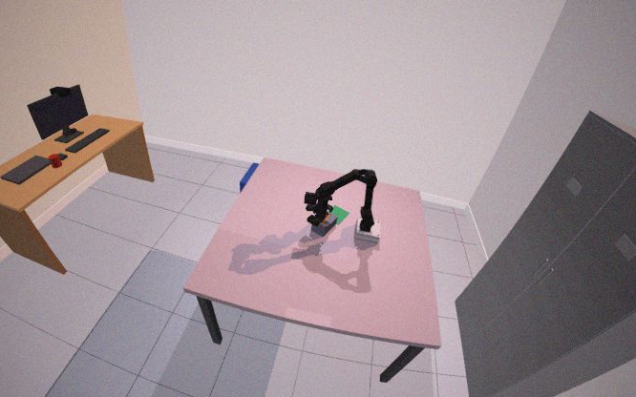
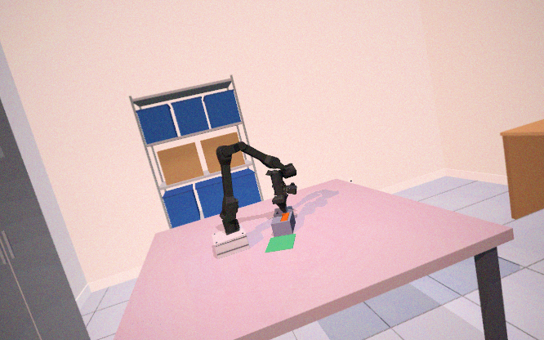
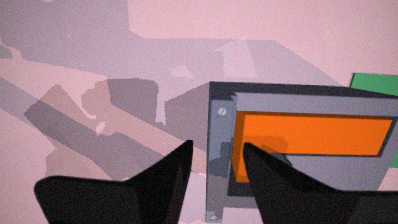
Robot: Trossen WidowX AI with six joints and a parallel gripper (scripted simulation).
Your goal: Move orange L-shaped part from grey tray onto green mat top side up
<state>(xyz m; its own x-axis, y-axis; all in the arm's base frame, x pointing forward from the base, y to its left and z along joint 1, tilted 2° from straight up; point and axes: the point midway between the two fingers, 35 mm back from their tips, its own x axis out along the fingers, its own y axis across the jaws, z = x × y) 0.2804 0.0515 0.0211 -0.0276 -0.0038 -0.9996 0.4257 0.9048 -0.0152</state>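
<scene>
My gripper tip is 5 cm to the left of the orange L-shaped part, 3 cm past it and 2 cm above it. The rest, counted from my gripper tip: green mat (20 cm to the right, 10 cm behind, 8 cm below).
</scene>
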